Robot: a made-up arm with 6 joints. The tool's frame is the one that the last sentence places. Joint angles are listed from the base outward.
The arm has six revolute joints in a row. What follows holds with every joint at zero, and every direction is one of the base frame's.
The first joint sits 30 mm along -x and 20 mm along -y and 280 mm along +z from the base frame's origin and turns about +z.
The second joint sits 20 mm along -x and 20 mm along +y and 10 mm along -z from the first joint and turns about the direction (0.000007, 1, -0.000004).
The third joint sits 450 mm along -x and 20 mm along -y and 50 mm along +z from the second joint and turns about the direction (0.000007, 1, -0.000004).
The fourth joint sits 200 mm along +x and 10 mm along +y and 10 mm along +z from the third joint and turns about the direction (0.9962, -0.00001, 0.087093).
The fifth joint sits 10 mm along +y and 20 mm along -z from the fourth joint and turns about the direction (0.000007, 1, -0.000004).
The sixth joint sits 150 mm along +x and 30 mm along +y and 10 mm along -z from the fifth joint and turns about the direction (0.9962, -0.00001, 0.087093).
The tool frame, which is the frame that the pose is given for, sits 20 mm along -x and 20 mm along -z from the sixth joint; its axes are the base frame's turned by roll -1.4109, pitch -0.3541 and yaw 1.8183 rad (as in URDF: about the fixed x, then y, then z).
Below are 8 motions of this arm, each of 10 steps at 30 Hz.
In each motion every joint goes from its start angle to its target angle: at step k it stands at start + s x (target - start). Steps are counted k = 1, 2, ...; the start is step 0. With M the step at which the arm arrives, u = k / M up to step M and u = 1 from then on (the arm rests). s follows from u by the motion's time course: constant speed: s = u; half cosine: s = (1 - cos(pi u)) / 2; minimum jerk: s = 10 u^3 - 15 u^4 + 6 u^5.
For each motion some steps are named. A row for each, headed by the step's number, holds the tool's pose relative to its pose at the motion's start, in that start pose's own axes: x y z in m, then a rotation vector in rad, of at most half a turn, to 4 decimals.
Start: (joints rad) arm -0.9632 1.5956 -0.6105 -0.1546 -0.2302 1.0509
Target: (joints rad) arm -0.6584 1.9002 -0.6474 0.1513 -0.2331 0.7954
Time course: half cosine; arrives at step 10
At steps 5, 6, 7, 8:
5: -0.0082 0.0263 -0.0486 0.1248 0.1169 0.0181
6: -0.0124 0.0366 -0.0629 0.1612 0.1558 0.0276
7: -0.0170 0.0468 -0.0755 0.1930 0.1918 0.0378
8: -0.0211 0.0555 -0.0851 0.2176 0.2210 0.0471

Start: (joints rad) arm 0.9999 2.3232 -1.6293 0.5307 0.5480 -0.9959
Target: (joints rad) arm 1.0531 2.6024 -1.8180 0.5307 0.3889 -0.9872
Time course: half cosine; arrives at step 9
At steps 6, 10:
6: -0.0306 -0.0312 -0.0922 -0.0239 0.0428 0.0027
10: -0.0396 -0.0374 -0.1247 -0.0319 0.0574 0.0043

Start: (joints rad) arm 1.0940 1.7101 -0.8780 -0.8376 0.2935 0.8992
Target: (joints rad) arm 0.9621 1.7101 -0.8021 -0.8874 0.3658 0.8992
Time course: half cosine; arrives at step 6
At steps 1, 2, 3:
1: -0.0035 0.0008 0.0005 0.0034 0.0107 -0.0073
2: -0.0131 0.0031 0.0019 0.0128 0.0395 -0.0273
3: -0.0258 0.0066 0.0042 0.0264 0.0784 -0.0548

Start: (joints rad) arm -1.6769 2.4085 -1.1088 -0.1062 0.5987 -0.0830
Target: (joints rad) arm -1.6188 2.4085 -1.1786 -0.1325 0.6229 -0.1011
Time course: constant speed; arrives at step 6
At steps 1, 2, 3, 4, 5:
1: 0.0030 -0.0019 0.0008 -0.0060 0.0085 0.0149
2: 0.0061 -0.0038 0.0016 -0.0121 0.0170 0.0298
3: 0.0092 -0.0057 0.0024 -0.0181 0.0256 0.0446
4: 0.0123 -0.0075 0.0032 -0.0242 0.0341 0.0594
5: 0.0155 -0.0093 0.0040 -0.0303 0.0426 0.0742

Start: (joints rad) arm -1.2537 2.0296 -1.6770 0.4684 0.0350 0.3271
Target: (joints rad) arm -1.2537 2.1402 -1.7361 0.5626 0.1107 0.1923
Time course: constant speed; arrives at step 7
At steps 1, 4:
1: -0.0054 0.0008 -0.0057 0.0124 0.0137 -0.0012
4: -0.0217 0.0035 -0.0226 0.0509 0.0528 -0.0048

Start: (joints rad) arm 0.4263 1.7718 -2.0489 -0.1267 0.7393 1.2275
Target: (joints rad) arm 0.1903 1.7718 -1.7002 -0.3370 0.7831 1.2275
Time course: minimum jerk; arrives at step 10
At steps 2, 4, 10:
2: -0.0073 -0.0070 0.0008 -0.0182 0.0253 0.0014
4: -0.0401 -0.0371 0.0075 -0.0967 0.1397 0.0049
10: -0.1243 -0.1038 0.0486 -0.2756 0.4466 -0.0068

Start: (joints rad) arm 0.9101 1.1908 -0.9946 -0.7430 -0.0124 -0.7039
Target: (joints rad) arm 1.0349 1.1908 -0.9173 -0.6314 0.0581 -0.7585
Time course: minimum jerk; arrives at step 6
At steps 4, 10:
4: 0.0317 -0.0022 0.0021 -0.0074 -0.1244 0.0124
10: 0.0401 -0.0024 0.0033 -0.0086 -0.1581 0.0180

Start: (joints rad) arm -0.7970 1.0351 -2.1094 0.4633 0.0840 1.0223
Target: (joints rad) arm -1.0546 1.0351 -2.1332 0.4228 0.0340 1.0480
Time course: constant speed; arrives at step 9
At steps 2, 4, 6, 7, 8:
2: -0.0029 -0.0001 -0.0025 -0.0153 -0.0017 0.0624
4: -0.0059 -0.0001 -0.0049 -0.0297 -0.0033 0.1250
6: -0.0088 -0.0003 -0.0074 -0.0430 -0.0047 0.1877
7: -0.0103 -0.0004 -0.0086 -0.0493 -0.0054 0.2191
8: -0.0117 -0.0005 -0.0098 -0.0553 -0.0060 0.2506

